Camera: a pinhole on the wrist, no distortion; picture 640 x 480 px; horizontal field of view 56.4 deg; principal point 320.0 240.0 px. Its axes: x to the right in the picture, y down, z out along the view. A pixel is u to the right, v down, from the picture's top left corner.
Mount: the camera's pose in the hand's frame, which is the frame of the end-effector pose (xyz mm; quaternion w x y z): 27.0 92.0 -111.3 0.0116 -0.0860 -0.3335 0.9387
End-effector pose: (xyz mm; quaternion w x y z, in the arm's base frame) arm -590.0 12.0 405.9 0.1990 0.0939 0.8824 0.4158
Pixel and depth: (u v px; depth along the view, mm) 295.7 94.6 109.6
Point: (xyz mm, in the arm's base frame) -605.1 36.8 442.5
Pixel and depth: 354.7 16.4 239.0
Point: -508.9 97.7 352.7
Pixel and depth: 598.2 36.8 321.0
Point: -351.8 70.3 342.7
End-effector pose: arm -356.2 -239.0 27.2 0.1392 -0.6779 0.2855 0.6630
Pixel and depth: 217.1 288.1 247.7
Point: -369.5 -138.9 -21.4
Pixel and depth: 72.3 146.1 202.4
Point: -412.3 -198.0 -54.9
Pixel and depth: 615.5 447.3 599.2
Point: -239.6 265.3 284.9
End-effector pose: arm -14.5 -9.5 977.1 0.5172 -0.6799 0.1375 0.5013
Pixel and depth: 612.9 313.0 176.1
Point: -32.9 -29.7 1064.5
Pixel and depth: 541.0 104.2 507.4
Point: -216.0 228.2 1261.4
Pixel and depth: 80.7 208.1 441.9
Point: 25.5 334.2 984.9
